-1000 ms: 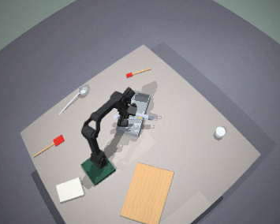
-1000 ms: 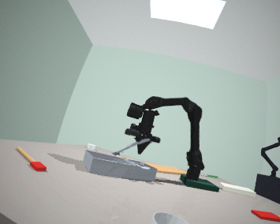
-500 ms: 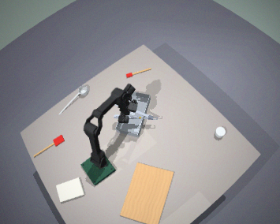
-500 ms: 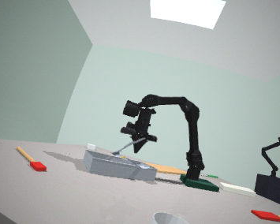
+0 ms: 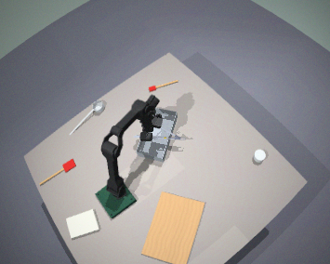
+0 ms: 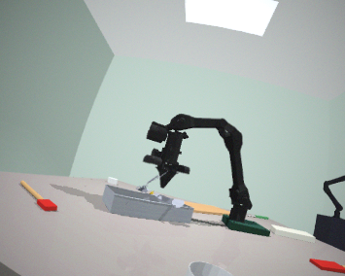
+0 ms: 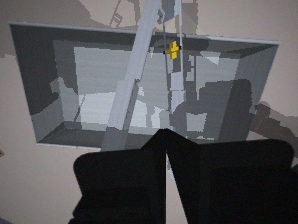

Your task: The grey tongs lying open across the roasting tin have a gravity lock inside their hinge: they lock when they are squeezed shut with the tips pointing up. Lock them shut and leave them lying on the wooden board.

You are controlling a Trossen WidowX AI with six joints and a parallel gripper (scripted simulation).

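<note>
The roasting tin is 30 mm ahead of my gripper tip, 10 mm to the left of it and 80 mm below it. The rest, counted from my gripper tip: white block 590 mm behind, 270 mm to the right, 90 mm below; then wooden board 150 mm behind, 520 mm to the right, 100 mm below.
</note>
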